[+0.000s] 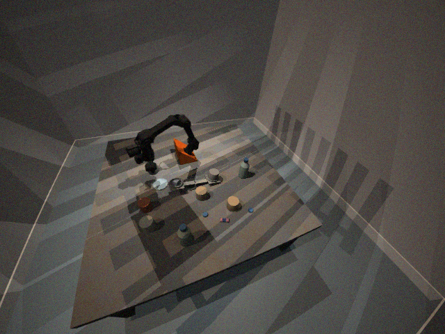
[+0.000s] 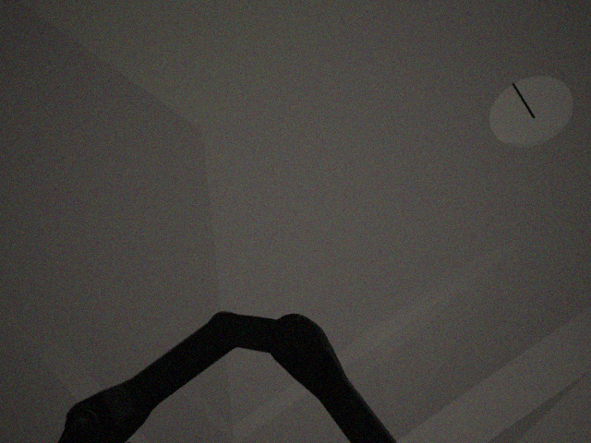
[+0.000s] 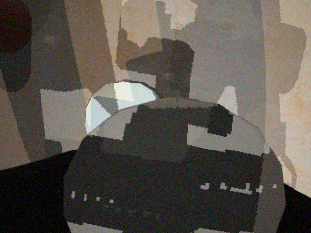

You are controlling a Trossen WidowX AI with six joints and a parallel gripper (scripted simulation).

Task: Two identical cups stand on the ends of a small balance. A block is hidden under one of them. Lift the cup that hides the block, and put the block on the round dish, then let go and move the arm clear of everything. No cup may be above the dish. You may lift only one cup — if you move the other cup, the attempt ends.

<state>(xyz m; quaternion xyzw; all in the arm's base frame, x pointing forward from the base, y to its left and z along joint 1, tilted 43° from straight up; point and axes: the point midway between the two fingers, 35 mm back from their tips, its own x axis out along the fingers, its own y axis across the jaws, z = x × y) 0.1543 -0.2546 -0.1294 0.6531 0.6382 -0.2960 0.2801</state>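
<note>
Now: gripper tip 140 mm short of the grey block, 120 mm to the right of it and 20 mm above it. From my gripper tip the other things lie so: round dish (110 mm below, 50 mm ahead, 20 mm to the left); then cream cup (350 mm ahead, 80 mm to the right, 80 mm below); then grey cup (390 mm to the left, 150 mm ahead, 50 mm below).
</note>
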